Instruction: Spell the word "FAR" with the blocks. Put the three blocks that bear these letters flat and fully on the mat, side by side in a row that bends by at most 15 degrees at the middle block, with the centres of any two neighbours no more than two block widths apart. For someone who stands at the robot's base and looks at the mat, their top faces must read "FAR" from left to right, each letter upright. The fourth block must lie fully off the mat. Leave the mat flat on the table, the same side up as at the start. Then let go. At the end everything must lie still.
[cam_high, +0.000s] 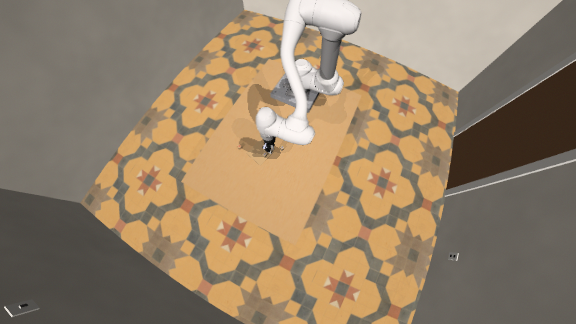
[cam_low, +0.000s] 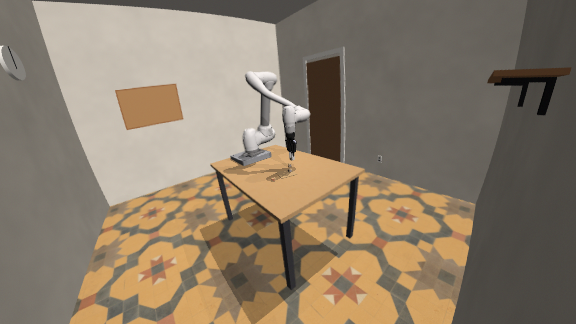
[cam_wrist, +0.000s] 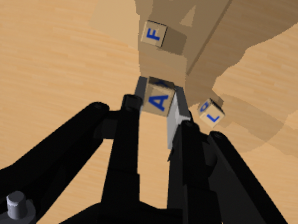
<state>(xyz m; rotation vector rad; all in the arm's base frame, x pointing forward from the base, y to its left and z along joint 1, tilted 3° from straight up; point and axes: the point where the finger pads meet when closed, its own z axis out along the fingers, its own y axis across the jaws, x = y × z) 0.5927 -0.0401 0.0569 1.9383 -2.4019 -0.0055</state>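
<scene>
Right now my hand is 130 mm above the tan mat and 90 mm to the left of it. From my hand the other things lie so: R block (240 mm to the right, 120 mm below).
</scene>
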